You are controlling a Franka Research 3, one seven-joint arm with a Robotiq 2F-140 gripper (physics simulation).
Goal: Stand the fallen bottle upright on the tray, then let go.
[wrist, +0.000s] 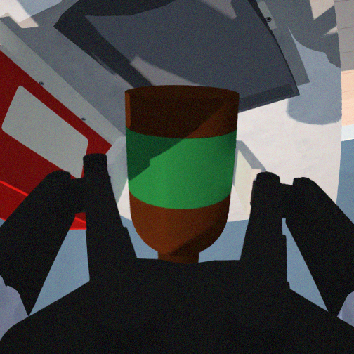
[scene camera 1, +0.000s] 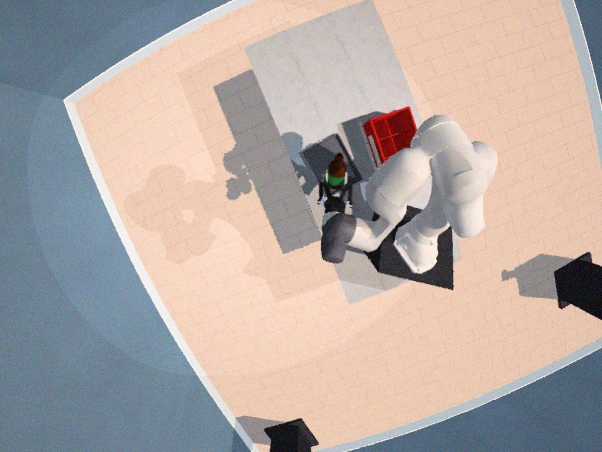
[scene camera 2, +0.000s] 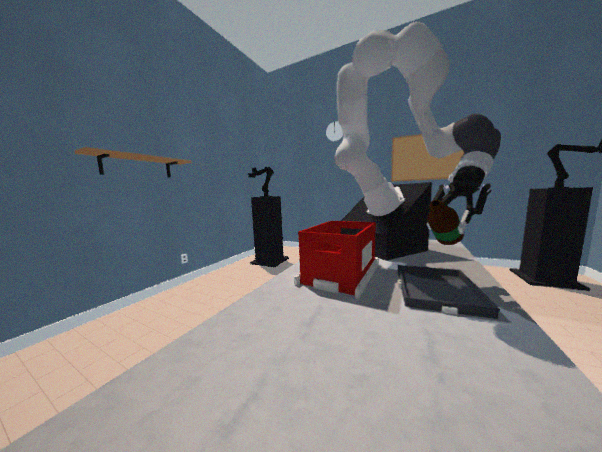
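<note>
The brown bottle with a green band (scene camera 1: 337, 169) (scene camera 2: 444, 218) (wrist: 181, 170) is in the air, tilted. In scene camera 2 its neck points up and left and its base points down. My gripper (scene camera 1: 336, 181) (scene camera 2: 450, 226) (wrist: 180, 155) is shut on the bottle's body from both sides, its palm leaning over from the robot's side. The dark grey tray (scene camera 1: 325, 147) (scene camera 2: 440, 287) (wrist: 200, 50) lies lower on the table. In scene camera 1 the bottle overlaps the tray's edge nearer the robot; in scene camera 2 a gap shows between them.
A red crate with compartments (scene camera 1: 370, 129) (scene camera 2: 325, 260) (wrist: 15, 160) stands beside the tray on the table (scene camera 1: 320, 65) (scene camera 2: 300, 380). The arm's black base block (scene camera 1: 442, 267) (scene camera 2: 407, 235) is behind them. Black pedestals (scene camera 1: 580, 280) (scene camera 2: 267, 227) stand on the floor away from the table.
</note>
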